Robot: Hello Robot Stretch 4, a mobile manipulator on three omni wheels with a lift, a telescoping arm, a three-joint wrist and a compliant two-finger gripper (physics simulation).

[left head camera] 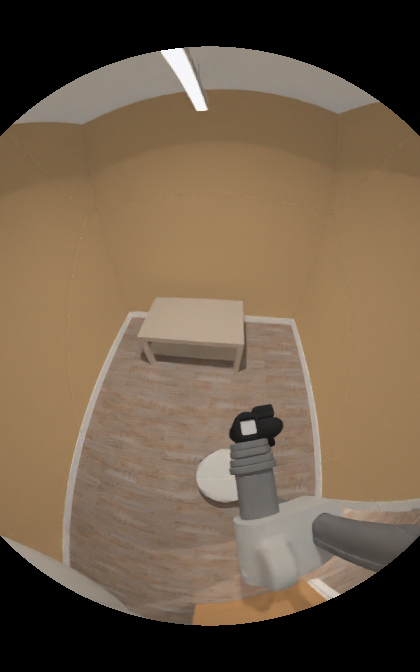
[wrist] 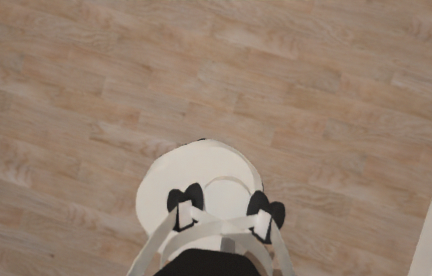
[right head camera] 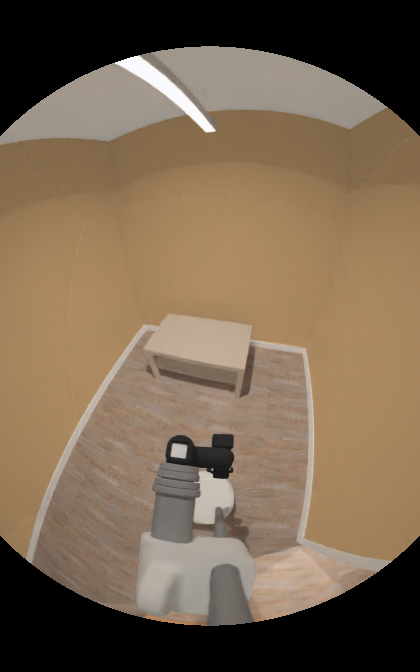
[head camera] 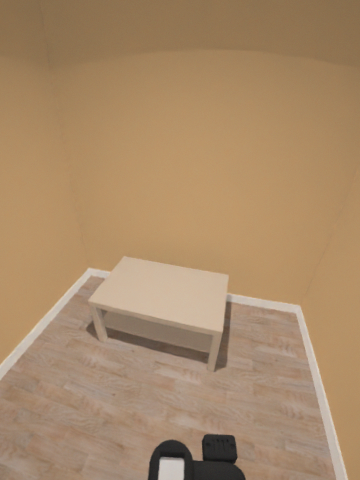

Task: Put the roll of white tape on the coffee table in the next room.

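The coffee table is a pale beige rectangle on legs with a lower shelf. It stands by the far wall, ahead and slightly left in the head view. In the wrist view my gripper is shut on the roll of white tape, a pale round shape between the two dark fingertips. Its lower part is hidden behind the finger strips. The gripper hangs above my white round base, well short of the table. In the head views the wrist hides the fingers and the roll.
My white base stands on the wood floor. Tan walls with white baseboards close in the left, right and far sides. An orange surface lies behind my arm. Lit floor shows at the lower right.
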